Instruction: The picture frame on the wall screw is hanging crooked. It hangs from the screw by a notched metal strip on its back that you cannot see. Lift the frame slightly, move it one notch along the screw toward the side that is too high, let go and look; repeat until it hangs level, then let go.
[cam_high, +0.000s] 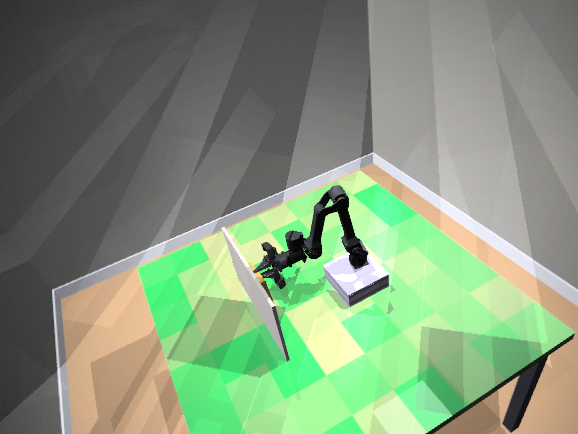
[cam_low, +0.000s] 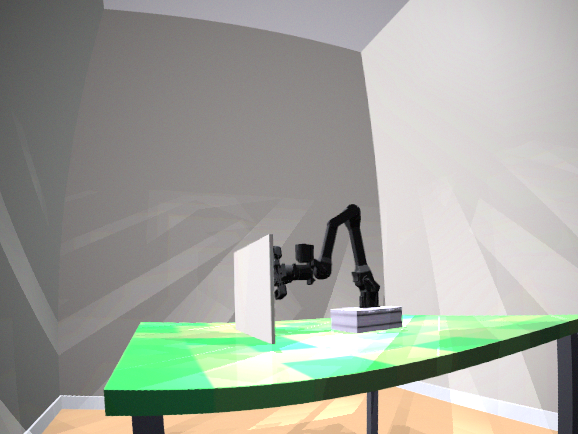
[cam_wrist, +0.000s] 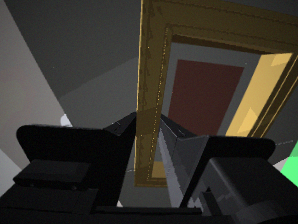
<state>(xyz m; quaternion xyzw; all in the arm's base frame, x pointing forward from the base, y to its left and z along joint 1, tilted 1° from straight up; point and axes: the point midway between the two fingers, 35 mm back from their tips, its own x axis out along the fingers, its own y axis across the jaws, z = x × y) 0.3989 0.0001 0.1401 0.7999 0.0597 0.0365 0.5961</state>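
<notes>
My gripper tip is 20 mm to the right of the picture frame and 50 mm above it. The rest, counted from my gripper tip: wall panel (10 mm ahead, 20 mm to the left, 60 mm below).
</notes>
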